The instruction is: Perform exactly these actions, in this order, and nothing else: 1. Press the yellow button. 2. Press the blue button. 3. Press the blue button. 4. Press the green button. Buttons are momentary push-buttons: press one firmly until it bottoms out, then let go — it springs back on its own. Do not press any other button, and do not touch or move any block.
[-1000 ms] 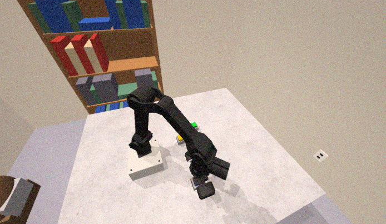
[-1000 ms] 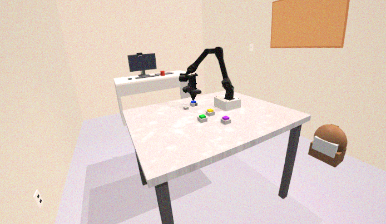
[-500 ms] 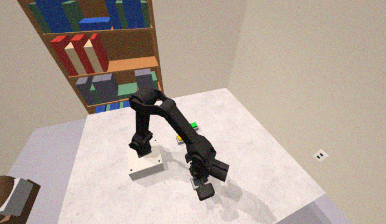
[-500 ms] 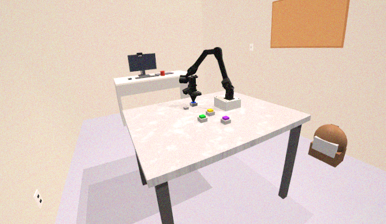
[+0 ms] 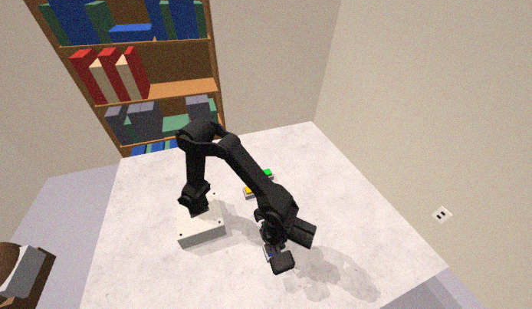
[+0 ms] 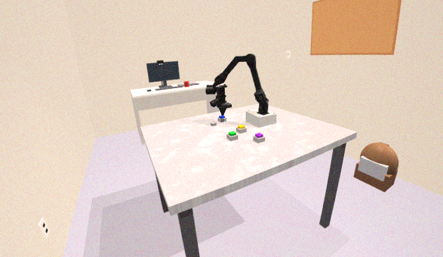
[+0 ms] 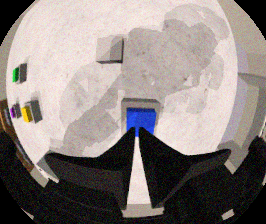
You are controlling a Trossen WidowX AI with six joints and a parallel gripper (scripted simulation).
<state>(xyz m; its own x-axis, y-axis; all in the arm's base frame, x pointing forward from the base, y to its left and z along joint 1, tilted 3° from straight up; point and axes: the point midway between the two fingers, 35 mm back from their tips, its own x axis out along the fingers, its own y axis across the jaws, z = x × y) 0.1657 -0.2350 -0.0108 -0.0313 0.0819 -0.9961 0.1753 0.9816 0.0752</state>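
My gripper tip is 10 mm to the left of the blue button and 10 mm above it. Round my gripper tip: small grey block: 100 mm ahead, 20 mm to the left, 30 mm below; then yellow button: 40 mm ahead, 240 mm to the left, 10 mm below; then green button: 150 mm ahead, 280 mm to the left, 10 mm below.
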